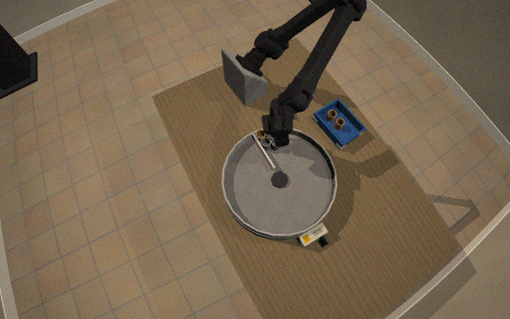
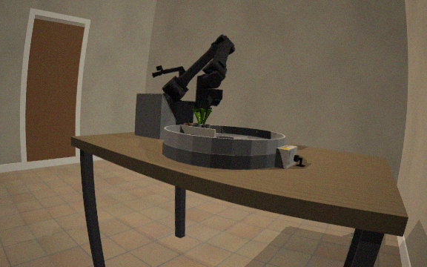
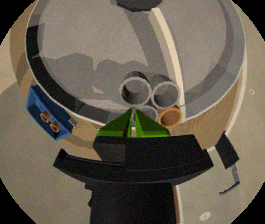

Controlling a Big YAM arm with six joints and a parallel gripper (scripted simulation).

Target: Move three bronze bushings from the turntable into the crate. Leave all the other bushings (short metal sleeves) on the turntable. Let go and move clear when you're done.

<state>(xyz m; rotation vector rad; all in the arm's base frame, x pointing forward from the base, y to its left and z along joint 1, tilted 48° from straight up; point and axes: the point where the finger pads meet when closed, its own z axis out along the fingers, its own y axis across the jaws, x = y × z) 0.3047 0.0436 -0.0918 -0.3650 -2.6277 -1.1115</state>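
The grey turntable is 16 cm ahead of my hand, 6 cm to the right of it and 3 cm below it. The rest, counted from my hand: blue crate: 30 cm to the left, 6 cm below, 5 cm ahead.
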